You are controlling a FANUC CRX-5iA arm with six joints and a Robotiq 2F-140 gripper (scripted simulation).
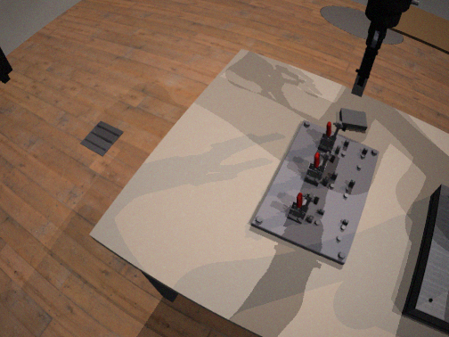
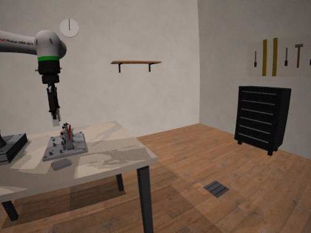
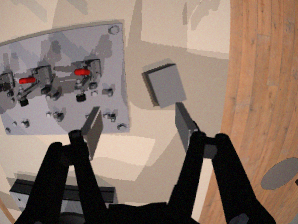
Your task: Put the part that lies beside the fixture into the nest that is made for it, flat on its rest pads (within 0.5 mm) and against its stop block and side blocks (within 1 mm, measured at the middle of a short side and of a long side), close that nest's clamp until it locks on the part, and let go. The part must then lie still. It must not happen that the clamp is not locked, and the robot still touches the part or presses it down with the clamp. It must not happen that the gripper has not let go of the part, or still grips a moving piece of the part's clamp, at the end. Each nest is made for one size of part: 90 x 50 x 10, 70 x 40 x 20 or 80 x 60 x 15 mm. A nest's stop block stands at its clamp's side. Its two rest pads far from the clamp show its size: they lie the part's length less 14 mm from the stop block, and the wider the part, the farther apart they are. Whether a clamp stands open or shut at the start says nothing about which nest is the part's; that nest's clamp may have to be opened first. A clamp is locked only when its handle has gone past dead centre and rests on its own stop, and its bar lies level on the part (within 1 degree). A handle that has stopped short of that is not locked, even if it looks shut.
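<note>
The part lies 2 cm behind my hand, 6 cm to the right of it and 21 cm below it. The rest, counted from my hand: grey fixture plate: 1 cm behind, 20 cm to the left, 21 cm below.
</note>
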